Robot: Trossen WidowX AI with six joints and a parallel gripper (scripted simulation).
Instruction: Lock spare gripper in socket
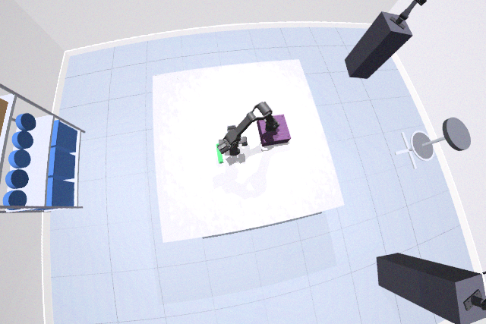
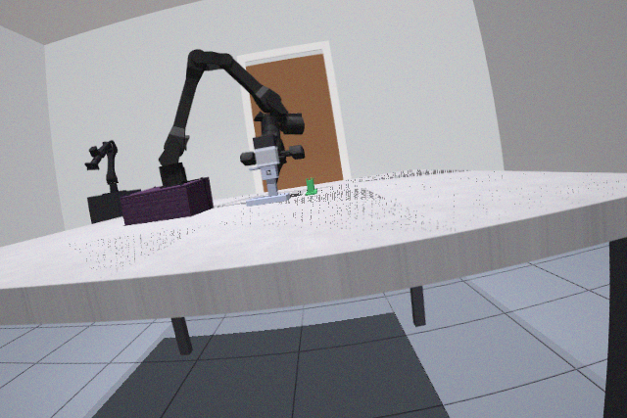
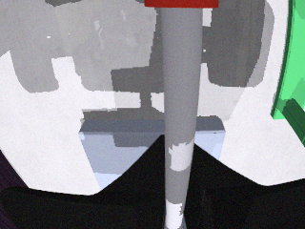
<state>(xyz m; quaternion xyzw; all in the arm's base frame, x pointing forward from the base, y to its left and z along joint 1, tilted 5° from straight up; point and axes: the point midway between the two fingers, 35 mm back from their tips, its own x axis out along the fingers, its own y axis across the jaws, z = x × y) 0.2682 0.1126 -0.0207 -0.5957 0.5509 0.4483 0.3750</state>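
Right now my gripper tip is 6 cm to the left of the grey mount and 1 cm below it. The rest, counted from my gripper tip: spare gripper (1 cm ahead, 6 cm to the right, 8 cm above).
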